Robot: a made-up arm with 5 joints.
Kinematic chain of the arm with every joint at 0, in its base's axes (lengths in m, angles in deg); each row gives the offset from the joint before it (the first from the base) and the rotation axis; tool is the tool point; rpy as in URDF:
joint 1: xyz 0.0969 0 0.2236 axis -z
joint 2: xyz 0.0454 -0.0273 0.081 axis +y
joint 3: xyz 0.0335 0 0.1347 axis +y
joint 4: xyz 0.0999 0 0.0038 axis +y
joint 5: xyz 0.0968 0.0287 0 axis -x
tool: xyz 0 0 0 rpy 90 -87.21 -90
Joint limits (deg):
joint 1: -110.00..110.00
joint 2: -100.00..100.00
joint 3: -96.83..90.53
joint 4: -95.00..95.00
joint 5: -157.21..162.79
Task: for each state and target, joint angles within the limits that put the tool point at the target. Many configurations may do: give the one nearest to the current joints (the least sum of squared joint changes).
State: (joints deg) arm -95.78 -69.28 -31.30 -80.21 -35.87
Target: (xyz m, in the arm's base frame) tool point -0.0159 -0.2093 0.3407
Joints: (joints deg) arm -62.02 -91.78 -42.82 -84.96 -35.87
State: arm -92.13 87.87 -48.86 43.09 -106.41
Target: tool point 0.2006 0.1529 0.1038
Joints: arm -55.42 89.71 -29.84 60.53 -106.41
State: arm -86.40 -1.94 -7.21 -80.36 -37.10
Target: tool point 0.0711 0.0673 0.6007
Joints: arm -109.86 -18.06 -22.66 -71.52 -37.10
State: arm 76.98 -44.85 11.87 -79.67 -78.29
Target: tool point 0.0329 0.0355 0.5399
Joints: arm 27.92 -61.08 9.42 -89.94 -78.29
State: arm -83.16 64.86 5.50 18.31 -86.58
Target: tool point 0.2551 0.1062 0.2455
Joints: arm -33.45 23.62 25.16 46.09 -86.58
